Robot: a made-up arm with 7 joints. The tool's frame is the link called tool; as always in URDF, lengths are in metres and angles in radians. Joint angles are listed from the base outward.
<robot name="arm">
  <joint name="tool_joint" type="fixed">
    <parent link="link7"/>
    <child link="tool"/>
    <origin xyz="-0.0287 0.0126 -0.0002" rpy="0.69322 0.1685 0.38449"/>
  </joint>
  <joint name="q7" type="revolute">
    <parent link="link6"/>
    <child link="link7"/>
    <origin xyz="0.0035 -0.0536 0.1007" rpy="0 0 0"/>
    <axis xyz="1 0 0"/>
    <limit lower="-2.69" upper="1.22"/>
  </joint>
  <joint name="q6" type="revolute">
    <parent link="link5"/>
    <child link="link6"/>
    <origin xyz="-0.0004 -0.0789 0.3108" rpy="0 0 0"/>
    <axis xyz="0 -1 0"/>
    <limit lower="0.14" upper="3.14"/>
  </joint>
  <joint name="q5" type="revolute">
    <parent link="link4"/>
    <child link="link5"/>
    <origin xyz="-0.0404 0.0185 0.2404" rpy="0 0 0"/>
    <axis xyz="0 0 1"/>
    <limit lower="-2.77" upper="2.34"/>
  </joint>
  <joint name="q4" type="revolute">
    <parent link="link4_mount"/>
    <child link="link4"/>
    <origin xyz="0.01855 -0.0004 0.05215" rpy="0 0 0"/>
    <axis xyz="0 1 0"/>
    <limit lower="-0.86" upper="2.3"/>
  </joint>
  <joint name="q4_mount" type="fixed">
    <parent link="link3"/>
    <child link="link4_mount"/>
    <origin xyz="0.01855 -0.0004 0.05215" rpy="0 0 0"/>
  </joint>
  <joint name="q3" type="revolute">
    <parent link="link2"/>
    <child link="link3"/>
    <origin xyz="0.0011 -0.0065 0.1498" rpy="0 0 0"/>
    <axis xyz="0 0 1"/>
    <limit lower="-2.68" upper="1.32"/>
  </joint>
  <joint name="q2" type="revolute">
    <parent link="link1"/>
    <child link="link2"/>
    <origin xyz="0.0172 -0.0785 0.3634" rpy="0 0 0"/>
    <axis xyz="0 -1 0"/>
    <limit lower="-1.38" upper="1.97"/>
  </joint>
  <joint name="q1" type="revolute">
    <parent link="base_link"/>
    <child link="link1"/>
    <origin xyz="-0.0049 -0.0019 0.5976" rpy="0 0 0"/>
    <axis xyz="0 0 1"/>
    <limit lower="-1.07" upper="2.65"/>
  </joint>
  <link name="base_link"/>
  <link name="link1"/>
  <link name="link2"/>
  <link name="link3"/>
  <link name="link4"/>
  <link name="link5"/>
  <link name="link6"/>
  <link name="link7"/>
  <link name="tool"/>
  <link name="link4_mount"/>
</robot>
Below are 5 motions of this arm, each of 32 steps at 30 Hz.
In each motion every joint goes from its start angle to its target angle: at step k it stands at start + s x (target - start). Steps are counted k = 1, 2, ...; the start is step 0. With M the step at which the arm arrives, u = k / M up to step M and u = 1 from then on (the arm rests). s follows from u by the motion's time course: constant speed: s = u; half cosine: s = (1 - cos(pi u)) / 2; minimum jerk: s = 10 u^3 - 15 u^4 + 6 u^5.
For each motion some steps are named. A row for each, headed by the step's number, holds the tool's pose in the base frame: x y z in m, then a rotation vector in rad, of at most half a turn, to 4 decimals.
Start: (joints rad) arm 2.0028 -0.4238 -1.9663 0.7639 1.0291 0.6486 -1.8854
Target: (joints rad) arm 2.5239 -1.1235 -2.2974 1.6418 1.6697 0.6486 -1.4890
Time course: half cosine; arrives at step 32
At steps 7, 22, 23, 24, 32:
7: 0.4380 0.2707 1.6519 -1.0442 0.0789 0.8361
22: 0.3986 0.3930 1.4621 -0.6787 0.3452 1.1351
23: 0.3930 0.3932 1.4536 -0.6510 0.3525 1.1468
24: 0.3877 0.3929 1.4460 -0.6249 0.3583 1.1576
32: 0.3649 0.3869 1.4181 -0.5145 0.3718 1.2017

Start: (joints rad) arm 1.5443 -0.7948 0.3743 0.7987 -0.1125 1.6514 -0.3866
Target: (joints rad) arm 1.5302 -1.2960 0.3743 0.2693 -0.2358 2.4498 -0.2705
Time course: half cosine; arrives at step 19
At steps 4, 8, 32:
4: 0.0851 0.7516 1.2255 0.1732 0.4883 2.0443
8: 0.1136 0.7485 1.1873 0.3866 0.3055 2.0240
32: 0.1737 0.7312 1.0781 0.7853 -0.1712 1.9305

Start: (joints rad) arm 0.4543 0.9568 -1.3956 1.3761 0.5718 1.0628 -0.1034
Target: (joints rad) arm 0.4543 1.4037 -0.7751 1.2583 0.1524 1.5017 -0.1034
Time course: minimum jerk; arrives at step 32
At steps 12, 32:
12: -0.0312 -0.7571 1.2367 1.5632 -0.8130 0.3228
32: -0.1913 -0.6745 1.3276 1.1091 -1.3357 0.4937

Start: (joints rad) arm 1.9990 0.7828 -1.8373 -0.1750 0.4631 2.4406 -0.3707
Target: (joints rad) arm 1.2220 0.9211 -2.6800 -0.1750 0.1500 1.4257 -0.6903
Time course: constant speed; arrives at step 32
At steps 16, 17, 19, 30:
16: -0.0744 -0.5433 1.4302 0.1770 -1.4802 -0.6319
17: -0.0905 -0.5407 1.4342 0.1497 -1.4293 -0.6760
19: -0.1214 -0.5340 1.4426 0.1003 -1.3257 -0.7663
30: -0.2583 -0.4783 1.4956 -0.0448 -0.7217 -1.2921

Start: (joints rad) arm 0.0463 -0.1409 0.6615 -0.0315 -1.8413 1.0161 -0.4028
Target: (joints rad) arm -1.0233 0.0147 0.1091 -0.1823 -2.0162 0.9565 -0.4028
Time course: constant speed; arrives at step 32
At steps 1, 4, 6, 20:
1: -0.0490 -0.0429 1.8065 -0.3124 -0.5121 -0.7923
4: -0.0680 -0.0302 1.8043 -0.3458 -0.5109 -0.9623
6: -0.0793 -0.0196 1.8027 -0.3682 -0.5098 -1.0755
20: -0.1114 0.0863 1.7869 -0.5324 -0.4954 -1.8653

